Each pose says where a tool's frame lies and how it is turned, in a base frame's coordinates. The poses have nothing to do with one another.
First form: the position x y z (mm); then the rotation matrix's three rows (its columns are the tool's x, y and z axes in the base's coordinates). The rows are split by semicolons.
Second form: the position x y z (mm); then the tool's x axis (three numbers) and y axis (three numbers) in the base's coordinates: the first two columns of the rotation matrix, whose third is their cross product. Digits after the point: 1 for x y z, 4 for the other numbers. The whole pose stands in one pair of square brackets.
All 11 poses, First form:
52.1 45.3 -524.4; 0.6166 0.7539 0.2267; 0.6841 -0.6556 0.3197; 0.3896 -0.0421 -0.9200
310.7 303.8 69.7; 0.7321 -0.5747 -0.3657; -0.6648 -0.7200 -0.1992; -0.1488 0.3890 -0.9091
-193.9 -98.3 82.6; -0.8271 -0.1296 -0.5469; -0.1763 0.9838 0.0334; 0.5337 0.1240 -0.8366
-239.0 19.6 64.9; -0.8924 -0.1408 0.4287; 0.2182 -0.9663 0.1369; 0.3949 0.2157 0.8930
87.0 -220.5 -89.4; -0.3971 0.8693 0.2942; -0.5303 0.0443 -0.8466; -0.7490 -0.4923 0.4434
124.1 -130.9 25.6; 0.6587 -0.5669 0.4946; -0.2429 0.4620 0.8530; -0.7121 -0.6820 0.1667
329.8 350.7 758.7; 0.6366 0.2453 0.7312; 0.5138 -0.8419 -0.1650; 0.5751 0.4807 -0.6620
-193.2 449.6 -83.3; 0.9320 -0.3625 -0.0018; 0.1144 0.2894 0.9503; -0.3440 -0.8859 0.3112
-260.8 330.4 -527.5; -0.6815 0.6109 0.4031; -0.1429 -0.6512 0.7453; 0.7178 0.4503 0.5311
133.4 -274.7 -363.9; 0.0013 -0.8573 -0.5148; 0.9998 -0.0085 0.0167; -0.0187 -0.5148 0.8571
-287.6 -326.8 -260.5; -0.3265 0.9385 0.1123; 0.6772 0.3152 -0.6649; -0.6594 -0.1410 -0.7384
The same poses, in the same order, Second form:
[52.1 45.3 -524.4 0.6166 0.6841 0.3896 0.7539 -0.6556 -0.0421]
[310.7 303.8 69.7 0.7321 -0.6648 -0.1488 -0.5747 -0.7200 0.3890]
[-193.9 -98.3 82.6 -0.8271 -0.1763 0.5337 -0.1296 0.9838 0.1240]
[-239.0 19.6 64.9 -0.8924 0.2182 0.3949 -0.1408 -0.9663 0.2157]
[87.0 -220.5 -89.4 -0.3971 -0.5303 -0.7490 0.8693 0.0443 -0.4923]
[124.1 -130.9 25.6 0.6587 -0.2429 -0.7121 -0.5669 0.4620 -0.6820]
[329.8 350.7 758.7 0.6366 0.5138 0.5751 0.2453 -0.8419 0.4807]
[-193.2 449.6 -83.3 0.9320 0.1144 -0.3440 -0.3625 0.2894 -0.8859]
[-260.8 330.4 -527.5 -0.6815 -0.1429 0.7178 0.6109 -0.6512 0.4503]
[133.4 -274.7 -363.9 0.0013 0.9998 -0.0187 -0.8573 -0.0085 -0.5148]
[-287.6 -326.8 -260.5 -0.3265 0.6772 -0.6594 0.9385 0.3152 -0.1410]

